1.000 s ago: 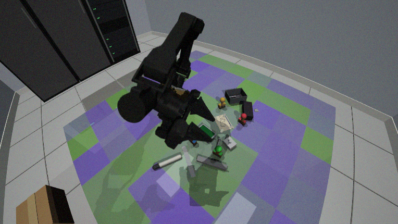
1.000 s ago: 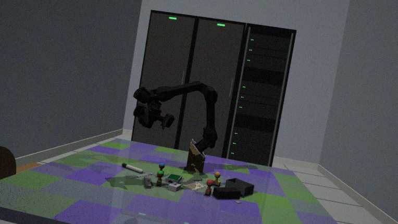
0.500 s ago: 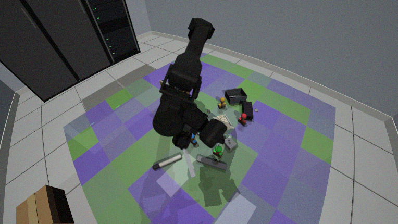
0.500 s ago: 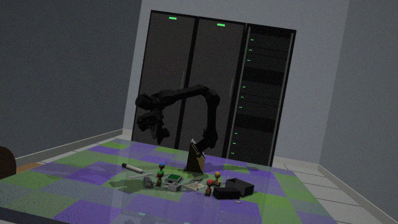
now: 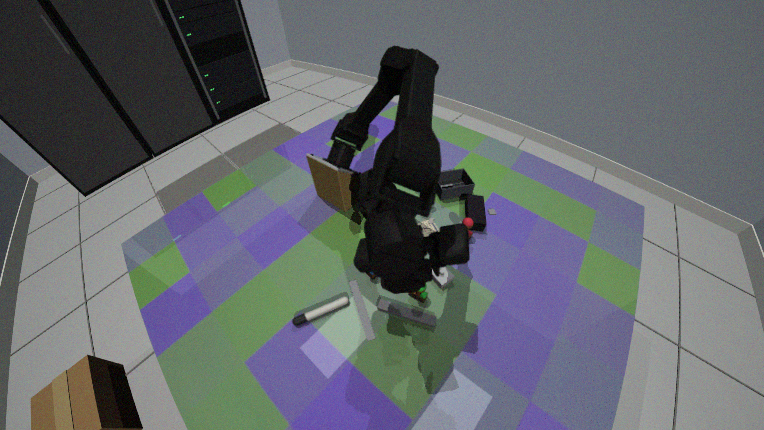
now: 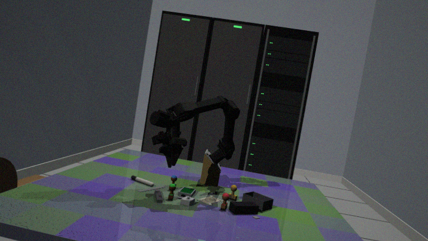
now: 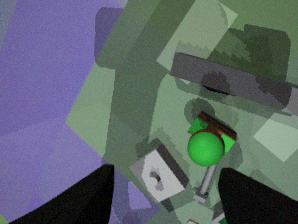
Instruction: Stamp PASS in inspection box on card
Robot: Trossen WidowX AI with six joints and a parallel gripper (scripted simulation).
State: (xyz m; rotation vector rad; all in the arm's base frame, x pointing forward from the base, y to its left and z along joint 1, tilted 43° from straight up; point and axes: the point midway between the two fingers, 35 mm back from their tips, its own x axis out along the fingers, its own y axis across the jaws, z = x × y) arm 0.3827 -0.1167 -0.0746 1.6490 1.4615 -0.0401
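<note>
My gripper tip is 12 cm above the green-knobbed stamp, 1 cm to the right of it and 1 cm past it. Also, from my gripper tip: grey bar (13 cm below, 4 cm to the right, 1 cm behind); small white block (12 cm below, 9 cm to the left); blue-knobbed stamp (14 cm behind, 12 cm below, 1 cm to the right).
</note>
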